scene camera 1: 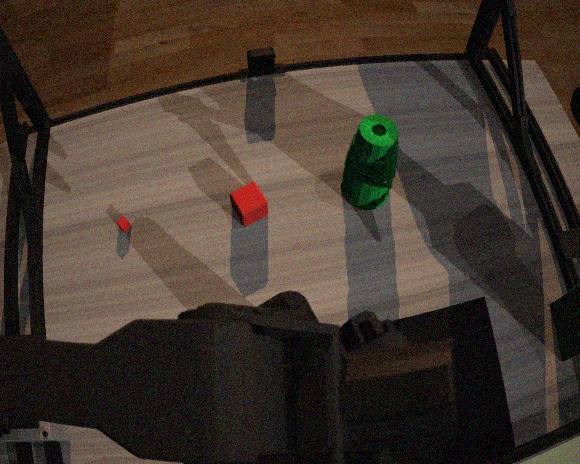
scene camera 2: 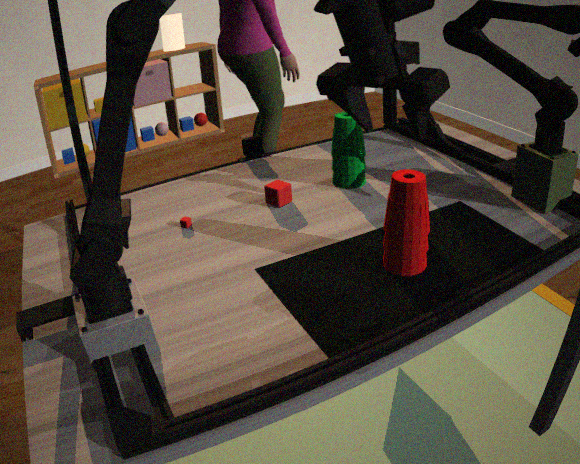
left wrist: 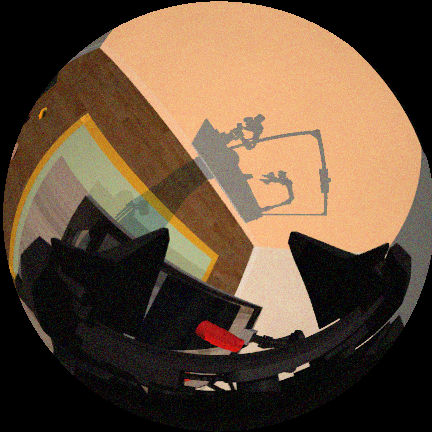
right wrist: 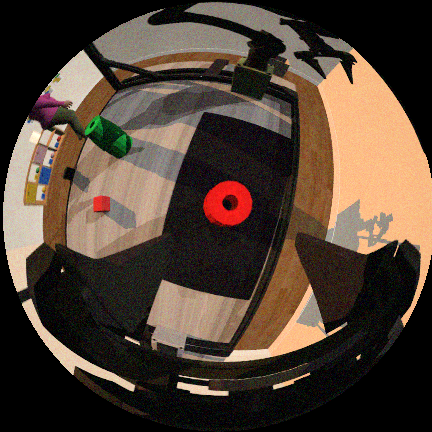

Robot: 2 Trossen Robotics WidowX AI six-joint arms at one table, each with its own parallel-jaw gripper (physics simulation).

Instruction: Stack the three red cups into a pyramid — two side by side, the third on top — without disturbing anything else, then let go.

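Pixels of known places: left gripper, fingertip midpoint: [left wrist: 231, 236] [right wrist: 337, 80]; right gripper, fingertip midpoint: [scene camera 2: 395, 135] [right wrist: 236, 240]; left arm's base, link origin: [scene camera 2: 548, 149] [right wrist: 255, 64]; right arm's base, link origin: [scene camera 2: 107, 304] [left wrist: 251, 337] [right wrist: 166, 348].
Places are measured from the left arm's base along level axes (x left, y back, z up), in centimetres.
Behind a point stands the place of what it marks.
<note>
The red cups [scene camera 2: 406, 225] {x 5.9, y -43.4, z -2.9 cm} [left wrist: 220, 337] {x 4.2, y -38.0, z -2.3 cm} [right wrist: 215, 202] {x 1.7, y -41.8, z 3.6 cm} stand nested upside down in one upright stack on the black mat [scene camera 1: 465, 315] {x -7.0, y -21.3, z -11.7 cm} [scene camera 2: 310, 295] {x 2.9, y -58.3, z -11.8 cm} [right wrist: 210, 260] {x 4.4, y -53.7, z -11.8 cm}. I cannot count the cups. My right gripper [scene camera 2: 395, 125] {x 3.8, y -44.3, z 10.7 cm} [right wrist: 236, 240] {x 3.8, y -44.3, z 10.7 cm} is open and empty, raised high over the mat. The right wrist view looks down on the stack's holed top, ahead of the fingers. In scene camera 1, the dark right arm and gripper cover much of the mat, and the red cups do not show. My left gripper [left wrist: 231, 236] {x 20.2, y -2.7, z 11.2 cm} is open and empty, facing a wall, away from the cups.
A green cup stack [scene camera 1: 370, 170] {x -26.6, y -33.6, z -1.5 cm} [scene camera 2: 348, 152] {x -26.5, y -34.1, z -3.5 cm} [right wrist: 112, 137] {x -26.2, y -33.0, z -3.2 cm} stands behind the mat. A red cube [scene camera 1: 248, 202] {x -27.6, y -49.6, z -7.8 cm} [scene camera 2: 278, 194] {x -26.0, y -50.5, z -8.8 cm} [right wrist: 101, 203] {x -26.5, y -49.1, z -8.0 cm} and a tiny red cube [scene camera 1: 124, 224] {x -28.5, y -68.8, z -10.2 cm} [scene camera 2: 185, 222] {x -28.0, y -69.4, z -10.5 cm} lie to its left in the scene views. Dark frame bars edge the table.
</note>
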